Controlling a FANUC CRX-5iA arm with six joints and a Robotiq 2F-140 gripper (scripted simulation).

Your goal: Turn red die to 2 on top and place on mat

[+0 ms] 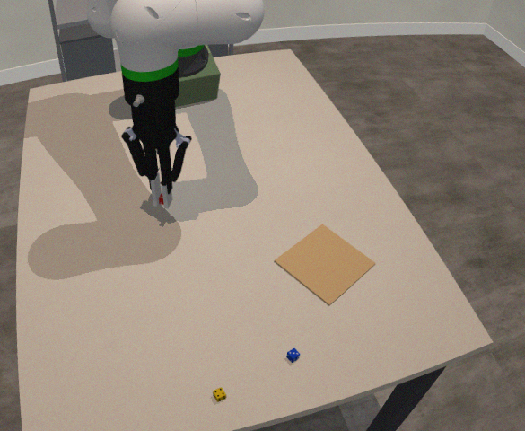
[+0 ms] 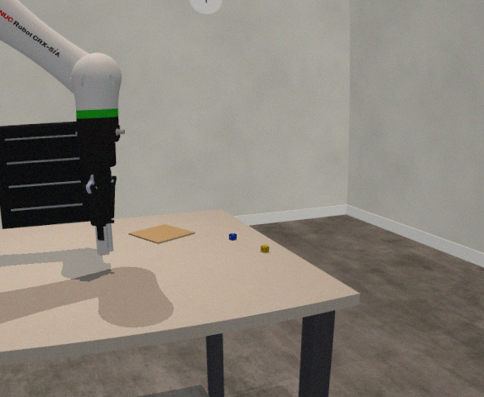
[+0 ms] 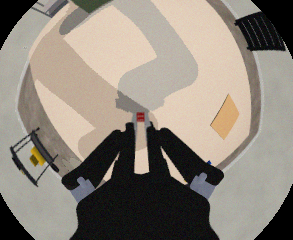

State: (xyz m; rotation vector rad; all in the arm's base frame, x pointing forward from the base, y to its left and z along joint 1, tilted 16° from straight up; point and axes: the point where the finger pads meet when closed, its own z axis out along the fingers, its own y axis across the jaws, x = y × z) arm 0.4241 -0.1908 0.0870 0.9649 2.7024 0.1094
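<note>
My gripper is now 230 mm short of the tan mat, 240 mm to the right of it and 80 mm above it. Also, from my hand: red die (30 mm below); blue die (380 mm ahead, 80 mm to the left, 70 mm below); yellow die (400 mm ahead, 60 mm to the right, 70 mm below).
</note>
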